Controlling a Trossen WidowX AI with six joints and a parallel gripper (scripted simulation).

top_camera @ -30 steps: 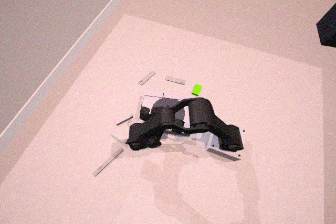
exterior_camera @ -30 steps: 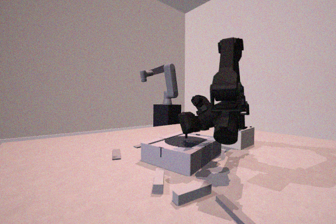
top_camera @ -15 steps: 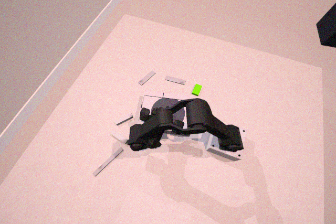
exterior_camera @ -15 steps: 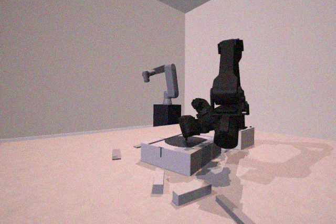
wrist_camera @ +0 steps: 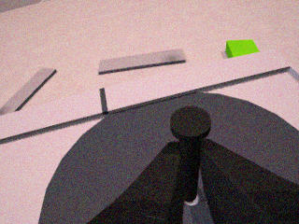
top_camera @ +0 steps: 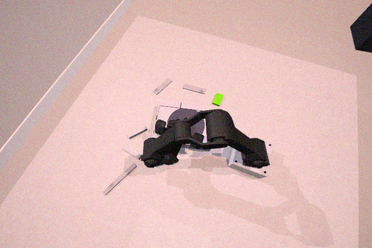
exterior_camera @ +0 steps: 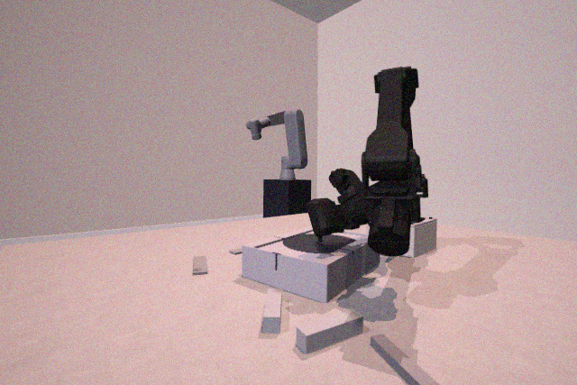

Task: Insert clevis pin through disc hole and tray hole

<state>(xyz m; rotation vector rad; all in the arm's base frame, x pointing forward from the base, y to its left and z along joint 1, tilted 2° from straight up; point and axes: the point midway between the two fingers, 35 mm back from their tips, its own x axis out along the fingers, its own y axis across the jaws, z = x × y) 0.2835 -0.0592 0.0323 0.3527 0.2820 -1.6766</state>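
Now: gripper tip 10 mm above the steel pin. Round my gripper tip: green block 120 mm behind, 170 mm to the right, 80 mm below; rimmed tray 10 mm ahead, 50 mm below; dark disc 30 mm below.
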